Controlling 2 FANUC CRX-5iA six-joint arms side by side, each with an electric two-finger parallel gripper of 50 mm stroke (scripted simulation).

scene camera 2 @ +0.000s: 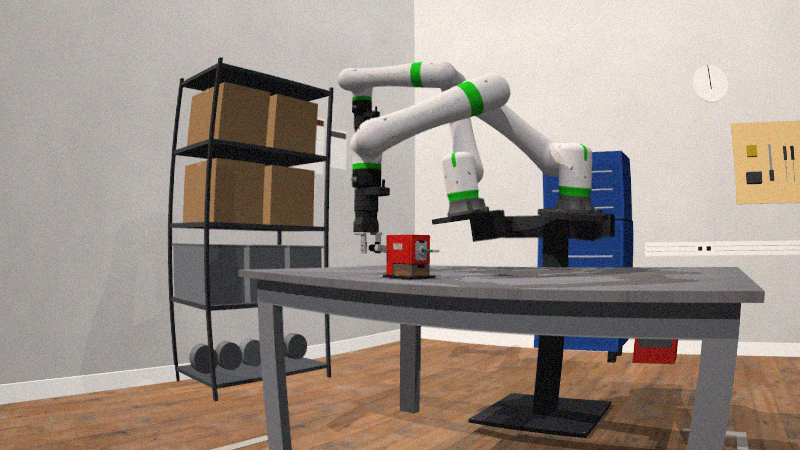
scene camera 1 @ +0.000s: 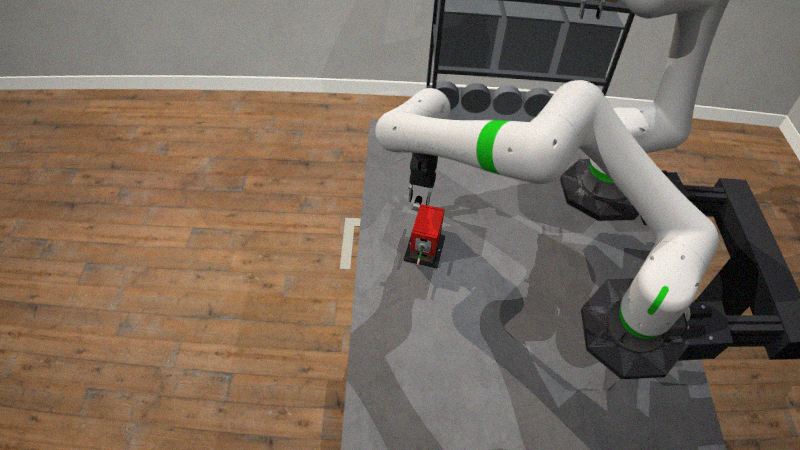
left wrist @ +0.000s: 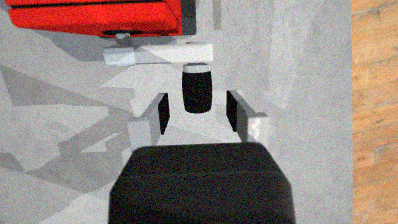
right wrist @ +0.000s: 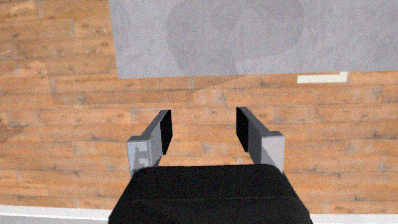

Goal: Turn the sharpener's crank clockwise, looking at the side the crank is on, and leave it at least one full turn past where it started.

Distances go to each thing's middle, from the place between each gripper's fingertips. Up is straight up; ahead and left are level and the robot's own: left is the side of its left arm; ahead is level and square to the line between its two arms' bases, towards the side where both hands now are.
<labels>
My left hand (scene camera 2: 370, 253) is 2 cm to the right of the black knob (left wrist: 196, 79).
The black knob is 510 mm ahead of my right hand, 510 mm to the left of it and 420 mm below it.
</labels>
